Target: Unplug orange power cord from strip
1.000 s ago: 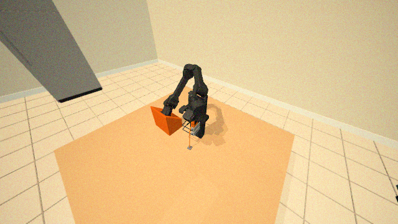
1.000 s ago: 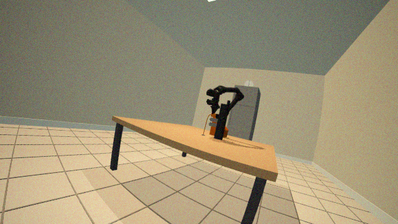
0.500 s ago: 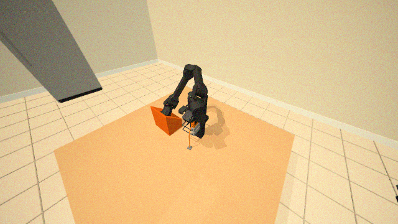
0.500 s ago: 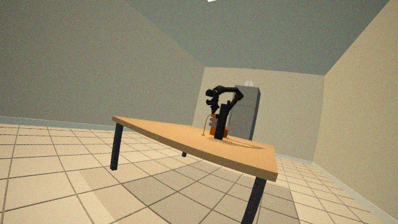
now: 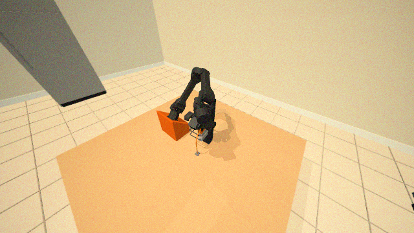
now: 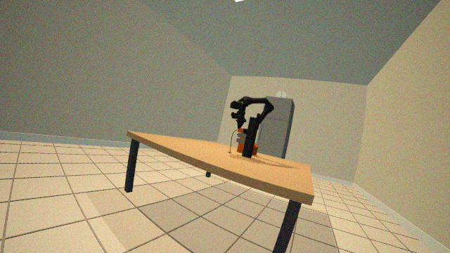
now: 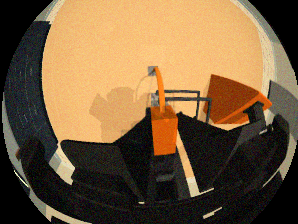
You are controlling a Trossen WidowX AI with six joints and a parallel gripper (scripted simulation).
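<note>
Right now my gripper tip is 4 cm to the right of the orange plug and 1 cm past it.
</note>
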